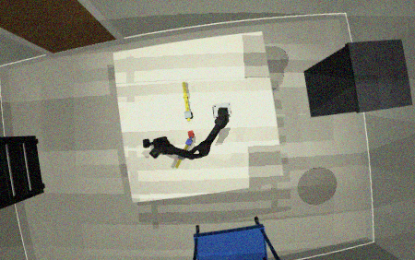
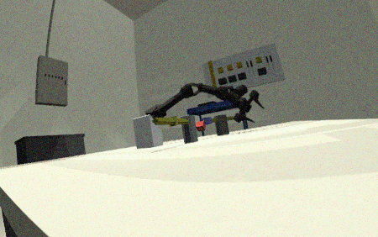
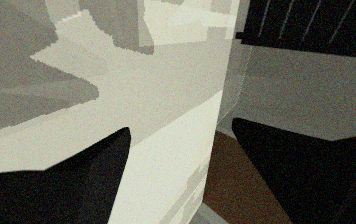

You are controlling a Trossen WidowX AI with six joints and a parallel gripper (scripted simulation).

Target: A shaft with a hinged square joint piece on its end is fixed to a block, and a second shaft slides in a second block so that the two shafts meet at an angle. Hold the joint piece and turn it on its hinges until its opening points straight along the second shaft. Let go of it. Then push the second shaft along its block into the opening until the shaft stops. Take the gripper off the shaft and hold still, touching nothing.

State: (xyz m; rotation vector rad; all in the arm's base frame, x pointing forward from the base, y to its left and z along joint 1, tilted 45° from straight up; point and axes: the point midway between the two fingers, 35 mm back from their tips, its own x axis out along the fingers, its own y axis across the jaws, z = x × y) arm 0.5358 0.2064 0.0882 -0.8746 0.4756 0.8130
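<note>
My gripper tip is now 320 mm past the red joint piece and 30 mm to the left of it.
</note>
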